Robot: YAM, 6 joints.
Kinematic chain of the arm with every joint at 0, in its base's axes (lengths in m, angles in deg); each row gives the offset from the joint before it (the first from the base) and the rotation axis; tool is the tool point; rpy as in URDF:
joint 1: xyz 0 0 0.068 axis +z
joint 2: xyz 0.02 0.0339 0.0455 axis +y
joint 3: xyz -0.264 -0.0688 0 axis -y
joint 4: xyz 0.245 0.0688 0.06 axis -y
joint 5: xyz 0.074 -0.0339 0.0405 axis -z
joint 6: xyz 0.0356 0 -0.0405 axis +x
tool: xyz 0 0 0 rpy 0 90 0
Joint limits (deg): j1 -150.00..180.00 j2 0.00..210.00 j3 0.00..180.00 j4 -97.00..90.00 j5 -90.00..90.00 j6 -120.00..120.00
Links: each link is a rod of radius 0.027 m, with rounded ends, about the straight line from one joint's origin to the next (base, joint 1, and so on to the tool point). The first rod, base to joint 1, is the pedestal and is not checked.
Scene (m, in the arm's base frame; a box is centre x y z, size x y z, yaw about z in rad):
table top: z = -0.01
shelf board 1: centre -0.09 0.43 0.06 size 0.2 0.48 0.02 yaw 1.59
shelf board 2: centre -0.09 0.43 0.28 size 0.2 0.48 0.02 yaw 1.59
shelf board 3: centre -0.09 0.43 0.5 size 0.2 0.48 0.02 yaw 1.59
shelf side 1: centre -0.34 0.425 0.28 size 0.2 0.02 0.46 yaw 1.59
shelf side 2: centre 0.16 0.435 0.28 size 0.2 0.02 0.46 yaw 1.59
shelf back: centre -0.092 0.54 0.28 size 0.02 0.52 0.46 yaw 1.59
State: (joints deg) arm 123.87 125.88 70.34 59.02 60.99 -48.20
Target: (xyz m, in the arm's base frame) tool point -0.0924 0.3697 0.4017
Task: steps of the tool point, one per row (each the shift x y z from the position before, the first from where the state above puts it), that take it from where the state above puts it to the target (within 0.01 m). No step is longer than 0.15 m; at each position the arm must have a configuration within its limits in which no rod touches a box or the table.
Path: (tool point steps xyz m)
1: -0.0090 -0.0546 0.0035
2: 0.0011 -0.0549 0.0001
3: 0.0110 -0.0531 -0.0037
4: 0.0535 0.0297 0.1217
5: 0.0807 -0.0263 0.1152
6: -0.0064 0.0658 0.0072
7: 0.0038 0.0689 -0.0072

